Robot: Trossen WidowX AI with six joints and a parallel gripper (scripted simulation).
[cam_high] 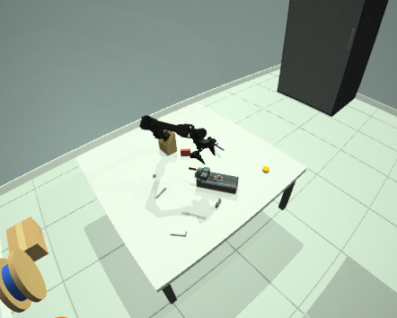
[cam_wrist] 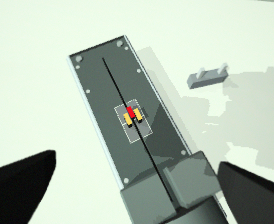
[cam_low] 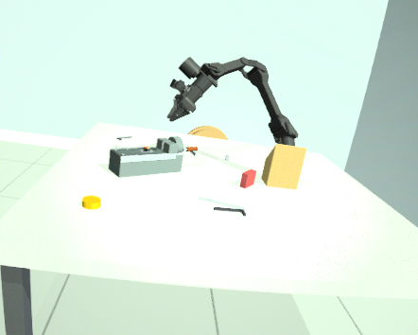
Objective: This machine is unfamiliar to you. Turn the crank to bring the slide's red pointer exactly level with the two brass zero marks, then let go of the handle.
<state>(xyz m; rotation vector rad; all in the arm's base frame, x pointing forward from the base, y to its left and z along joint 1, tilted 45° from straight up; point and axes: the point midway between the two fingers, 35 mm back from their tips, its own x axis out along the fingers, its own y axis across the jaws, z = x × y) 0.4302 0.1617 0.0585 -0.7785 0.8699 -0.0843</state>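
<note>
Now: the orange crank handle 100 mm behind my gripper tip, 70 mm to the right of it and 110 mm below it. From my gripper tip the other things lie so: yellow disc 140 mm ahead, 380 mm to the left, 190 mm below; black hex key 270 mm behind, 260 mm to the left, 190 mm below; red pointer 70 mm ahead, 30 mm to the left, 120 mm below.
</note>
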